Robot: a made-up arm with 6 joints.
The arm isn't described. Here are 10 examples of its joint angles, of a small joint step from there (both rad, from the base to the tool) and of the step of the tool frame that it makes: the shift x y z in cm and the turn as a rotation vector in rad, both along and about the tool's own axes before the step.
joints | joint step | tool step
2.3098 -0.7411 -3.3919 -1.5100 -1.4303 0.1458 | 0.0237 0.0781 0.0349 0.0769 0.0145 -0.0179 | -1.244 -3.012 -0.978 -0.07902 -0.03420 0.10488
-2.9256 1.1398 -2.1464 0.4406 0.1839 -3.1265 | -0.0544 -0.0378 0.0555 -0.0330 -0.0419 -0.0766 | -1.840 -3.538 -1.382 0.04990 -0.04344 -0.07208
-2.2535 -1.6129 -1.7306 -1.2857 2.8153 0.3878 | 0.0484 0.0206 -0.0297 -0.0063 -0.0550 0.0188 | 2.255 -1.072 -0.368 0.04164 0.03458 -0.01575
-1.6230 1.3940 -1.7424 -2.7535 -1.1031 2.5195 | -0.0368 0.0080 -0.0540 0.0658 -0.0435 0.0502 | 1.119 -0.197 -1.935 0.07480 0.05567 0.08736
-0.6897 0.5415 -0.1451 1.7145 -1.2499 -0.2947 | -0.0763 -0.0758 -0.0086 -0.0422 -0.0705 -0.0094 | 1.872 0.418 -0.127 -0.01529 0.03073 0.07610
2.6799 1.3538 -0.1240 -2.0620 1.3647 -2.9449 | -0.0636 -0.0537 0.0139 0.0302 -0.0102 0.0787 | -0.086 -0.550 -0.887 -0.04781 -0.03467 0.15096
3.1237 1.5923 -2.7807 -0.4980 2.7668 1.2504 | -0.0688 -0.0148 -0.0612 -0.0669 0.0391 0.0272 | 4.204 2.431 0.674 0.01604 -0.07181 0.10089
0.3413 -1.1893 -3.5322 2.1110 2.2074 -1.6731 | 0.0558 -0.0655 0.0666 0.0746 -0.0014 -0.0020 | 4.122 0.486 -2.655 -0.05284 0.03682 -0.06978
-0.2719 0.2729 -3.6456 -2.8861 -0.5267 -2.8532 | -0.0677 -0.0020 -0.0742 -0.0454 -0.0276 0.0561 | 2.529 -0.229 -1.362 -0.01229 0.04864 -0.05684
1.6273 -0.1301 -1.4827 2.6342 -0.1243 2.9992 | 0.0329 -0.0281 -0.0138 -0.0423 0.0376 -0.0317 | 3.049 0.567 -0.319 -0.01132 0.08969 -0.07245
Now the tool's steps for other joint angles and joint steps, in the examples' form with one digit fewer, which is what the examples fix.
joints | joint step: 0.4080 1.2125 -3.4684 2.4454 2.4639 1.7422 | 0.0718 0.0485 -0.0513 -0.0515 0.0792 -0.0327
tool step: 3.09 0.58 2.72 -0.1210 -0.0099 -0.0041
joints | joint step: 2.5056 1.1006 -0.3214 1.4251 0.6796 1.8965 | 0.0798 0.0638 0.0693 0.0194 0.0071 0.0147
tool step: 5.28 -2.76 1.00 0.0746 0.1114 0.0769
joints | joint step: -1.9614 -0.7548 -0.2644 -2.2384 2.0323 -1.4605 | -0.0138 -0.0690 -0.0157 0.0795 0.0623 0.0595
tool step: 0.25 -2.73 2.81 0.1353 0.0871 0.0728
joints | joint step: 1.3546 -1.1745 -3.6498 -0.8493 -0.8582 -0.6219 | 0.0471 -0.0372 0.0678 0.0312 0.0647 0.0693
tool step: -4.23 -0.63 0.09 0.0452 -0.1141 0.0808
